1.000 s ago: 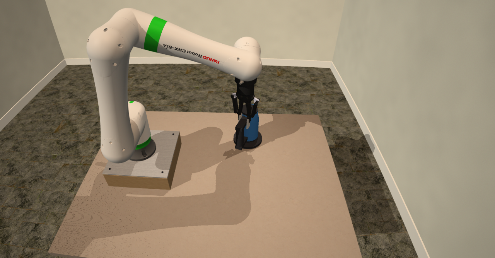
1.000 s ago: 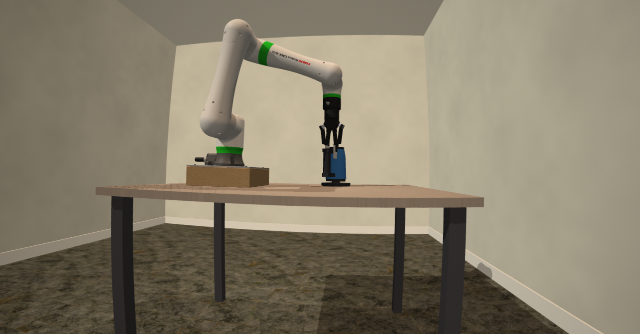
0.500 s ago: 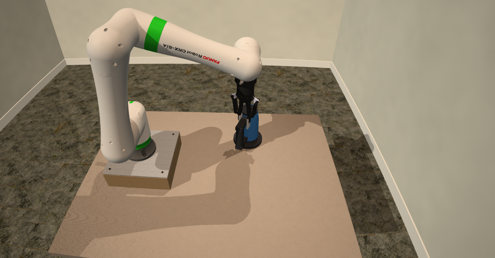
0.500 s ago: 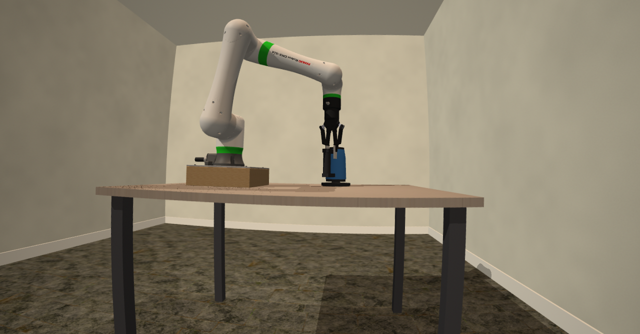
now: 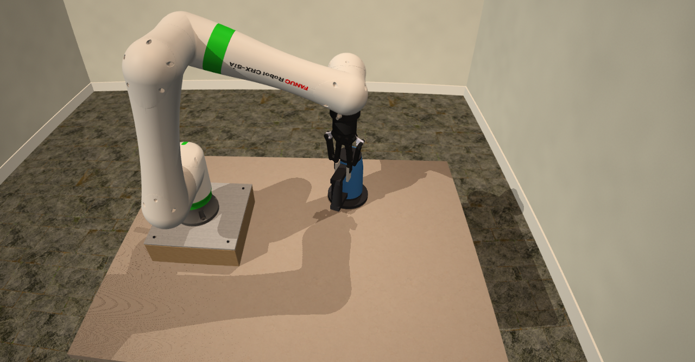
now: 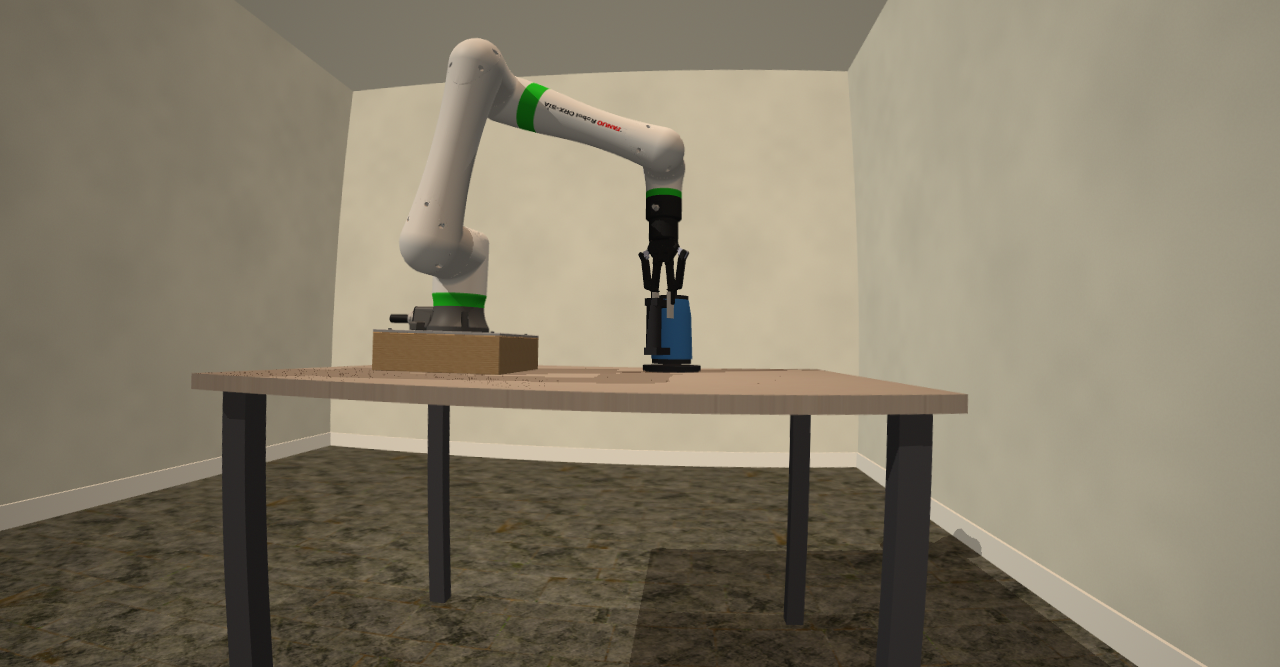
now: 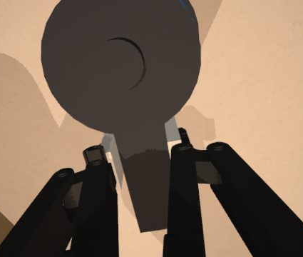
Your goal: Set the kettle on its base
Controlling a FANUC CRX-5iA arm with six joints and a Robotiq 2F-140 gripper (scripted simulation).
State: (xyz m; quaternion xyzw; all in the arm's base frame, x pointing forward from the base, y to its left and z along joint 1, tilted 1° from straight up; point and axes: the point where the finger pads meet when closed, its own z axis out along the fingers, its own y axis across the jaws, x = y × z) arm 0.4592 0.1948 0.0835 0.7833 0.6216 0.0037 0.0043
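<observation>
Right now my hand is 50 mm above the blue kettle, 30 mm to the right of it and 10 mm short of it. The rest, counted from my hand: round black base: 150 mm below, 60 mm to the left, 10 mm ahead.
</observation>
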